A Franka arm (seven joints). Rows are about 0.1 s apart.
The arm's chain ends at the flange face. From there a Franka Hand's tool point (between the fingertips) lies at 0.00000 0.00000 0.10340 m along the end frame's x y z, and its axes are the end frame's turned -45 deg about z.
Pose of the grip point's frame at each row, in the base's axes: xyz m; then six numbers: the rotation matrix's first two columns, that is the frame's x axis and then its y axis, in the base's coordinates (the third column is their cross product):
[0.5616, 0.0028, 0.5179, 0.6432, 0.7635, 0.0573, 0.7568, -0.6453, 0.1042]
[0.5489, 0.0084, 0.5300, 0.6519, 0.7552, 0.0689, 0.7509, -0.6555, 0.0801]
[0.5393, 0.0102, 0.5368, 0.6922, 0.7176, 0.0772, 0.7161, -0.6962, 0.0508]
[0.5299, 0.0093, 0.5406, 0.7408, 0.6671, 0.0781, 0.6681, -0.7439, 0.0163]
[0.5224, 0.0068, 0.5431, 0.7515, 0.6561, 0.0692, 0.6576, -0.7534, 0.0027]
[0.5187, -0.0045, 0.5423, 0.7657, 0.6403, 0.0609, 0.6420, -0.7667, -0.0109]
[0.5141, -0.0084, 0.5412, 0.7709, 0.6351, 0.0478, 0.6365, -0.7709, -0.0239]
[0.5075, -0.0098, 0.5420, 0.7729, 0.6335, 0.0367, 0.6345, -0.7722, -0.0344]
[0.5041, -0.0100, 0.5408, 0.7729, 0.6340, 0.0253, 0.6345, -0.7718, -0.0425]
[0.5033, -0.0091, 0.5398, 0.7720, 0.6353, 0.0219, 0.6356, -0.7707, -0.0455]
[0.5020, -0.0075, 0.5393, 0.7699, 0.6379, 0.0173, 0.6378, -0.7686, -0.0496]
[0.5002, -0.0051, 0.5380, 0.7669, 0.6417, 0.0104, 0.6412, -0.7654, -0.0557]
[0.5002, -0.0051, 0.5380, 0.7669, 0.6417, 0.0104, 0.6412, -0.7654, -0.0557]
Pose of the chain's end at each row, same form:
[0.5496, 0.0052, 0.6206, 0.9899, 0.0836, 0.1142, 0.0803, -0.9962, 0.0332]
[0.5380, 0.0084, 0.6328, 0.9919, 0.0705, 0.1054, 0.0700, -0.9975, 0.0079]
[0.5300, 0.0081, 0.6398, 0.9958, 0.0151, 0.0905, 0.0169, -0.9997, -0.0187]
[0.5228, 0.0052, 0.6437, 0.9962, -0.0543, 0.0668, -0.0514, -0.9977, -0.0437]
[0.5168, 0.0023, 0.6463, 0.9964, -0.0688, 0.0508, -0.0664, -0.9967, -0.0470]
[0.5146, -0.0094, 0.6455, 0.9954, -0.0894, 0.0354, -0.0875, -0.9949, -0.0508]
[0.5119, -0.0135, 0.6444, 0.9952, -0.0960, 0.0169, -0.0950, -0.9942, -0.0507]
[0.5068, -0.0150, 0.6453, 0.9952, -0.0981, 0.0016, -0.0979, -0.9940, -0.0503]
[0.5049, -0.0151, 0.6441, 0.9952, -0.0974, -0.0122, -0.0979, -0.9941, -0.0479]
[0.5045, -0.0142, 0.6431, 0.9953, -0.0957, -0.0167, -0.0964, -0.9942, -0.0477]
[0.5039, -0.0126, 0.6426, 0.9954, -0.0924, -0.0228, -0.0934, -0.9945, -0.0473]
[0.5031, -0.0102, 0.6412, 0.9957, -0.0875, -0.0320, -0.0889, -0.9950, -0.0467]
[0.5031, -0.0102, 0.6412, 0.9957, -0.0875, -0.0320, -0.0889, -0.9950, -0.0467]

